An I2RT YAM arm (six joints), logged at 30 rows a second.
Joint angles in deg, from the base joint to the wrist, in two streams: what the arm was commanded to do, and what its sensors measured. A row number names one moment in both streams.
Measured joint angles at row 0:
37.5 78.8 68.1 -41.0 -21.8 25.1
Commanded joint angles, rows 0 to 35:
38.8 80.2 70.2 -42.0 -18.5 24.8
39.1 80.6 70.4 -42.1 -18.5 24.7
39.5 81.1 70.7 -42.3 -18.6 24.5
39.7 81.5 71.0 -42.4 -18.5 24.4
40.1 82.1 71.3 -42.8 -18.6 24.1
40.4 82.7 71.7 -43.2 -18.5 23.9
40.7 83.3 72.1 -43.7 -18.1 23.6
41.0 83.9 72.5 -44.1 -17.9 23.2
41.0 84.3 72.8 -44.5 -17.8 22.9
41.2 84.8 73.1 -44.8 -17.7 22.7
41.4 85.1 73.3 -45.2 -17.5 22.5
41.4 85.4 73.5 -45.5 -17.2 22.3
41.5 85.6 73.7 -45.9 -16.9 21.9
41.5 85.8 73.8 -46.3 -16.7 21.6
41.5 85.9 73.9 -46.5 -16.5 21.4
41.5 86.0 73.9 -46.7 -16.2 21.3
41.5 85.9 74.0 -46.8 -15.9 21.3
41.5 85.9 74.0 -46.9 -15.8 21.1
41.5 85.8 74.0 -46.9 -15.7 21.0
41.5 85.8 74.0 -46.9 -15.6 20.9
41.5 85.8 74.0 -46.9 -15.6 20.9
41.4 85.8 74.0 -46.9 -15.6 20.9
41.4 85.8 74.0 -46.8 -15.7 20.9
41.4 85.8 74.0 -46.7 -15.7 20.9
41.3 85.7 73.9 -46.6 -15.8 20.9
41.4 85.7 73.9 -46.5 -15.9 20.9
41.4 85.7 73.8 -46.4 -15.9 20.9
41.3 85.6 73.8 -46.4 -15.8 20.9
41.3 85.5 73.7 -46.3 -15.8 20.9
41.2 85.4 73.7 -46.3 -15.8 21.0
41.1 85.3 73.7 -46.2 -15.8 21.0
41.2 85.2 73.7 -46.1 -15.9 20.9
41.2 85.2 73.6 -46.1 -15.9 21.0
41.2 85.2 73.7 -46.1 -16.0 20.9
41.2 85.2 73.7 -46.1 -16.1 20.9
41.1 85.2 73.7 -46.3 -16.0 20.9
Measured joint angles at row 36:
40.9 85.6 72.4 -44.8 -16.9 21.5
